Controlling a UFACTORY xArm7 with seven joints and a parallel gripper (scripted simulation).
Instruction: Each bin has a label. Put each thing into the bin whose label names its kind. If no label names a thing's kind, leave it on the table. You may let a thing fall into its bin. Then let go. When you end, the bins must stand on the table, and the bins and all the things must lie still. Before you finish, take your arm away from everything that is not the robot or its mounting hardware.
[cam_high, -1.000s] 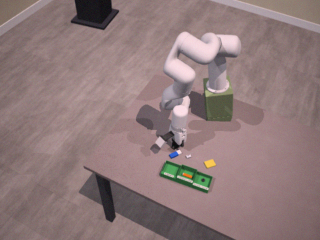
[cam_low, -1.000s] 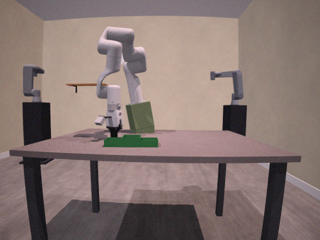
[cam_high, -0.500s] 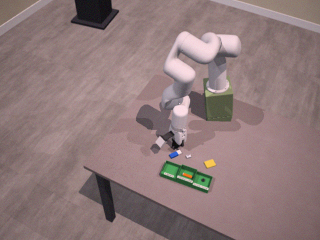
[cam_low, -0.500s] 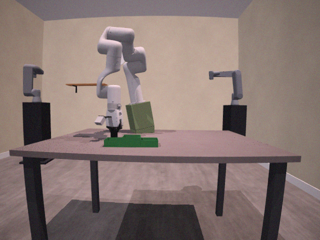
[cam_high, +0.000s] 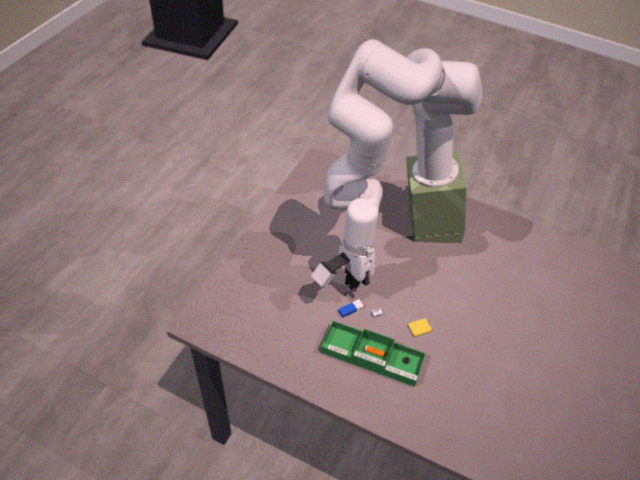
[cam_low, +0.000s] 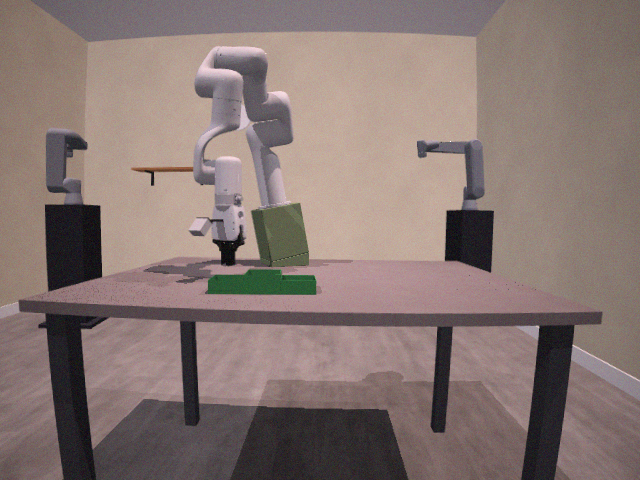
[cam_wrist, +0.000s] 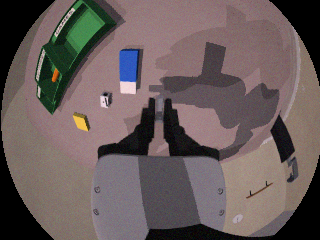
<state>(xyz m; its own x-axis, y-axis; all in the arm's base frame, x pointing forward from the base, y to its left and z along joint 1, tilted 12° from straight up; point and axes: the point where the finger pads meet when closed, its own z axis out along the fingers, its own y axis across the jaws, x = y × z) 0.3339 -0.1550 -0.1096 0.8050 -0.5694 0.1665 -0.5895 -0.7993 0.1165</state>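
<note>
My hand is 19 cm to the right of the black round piece, 16 cm short of it and 5 cm above it. From my hand the other things lie so: blue-and-white block (5 cm below, 5 cm ahead, 2 cm to the left); then grey metal piece (2 cm below); then grey thing (8 cm to the left, 5 cm below, 4 cm ahead).
</note>
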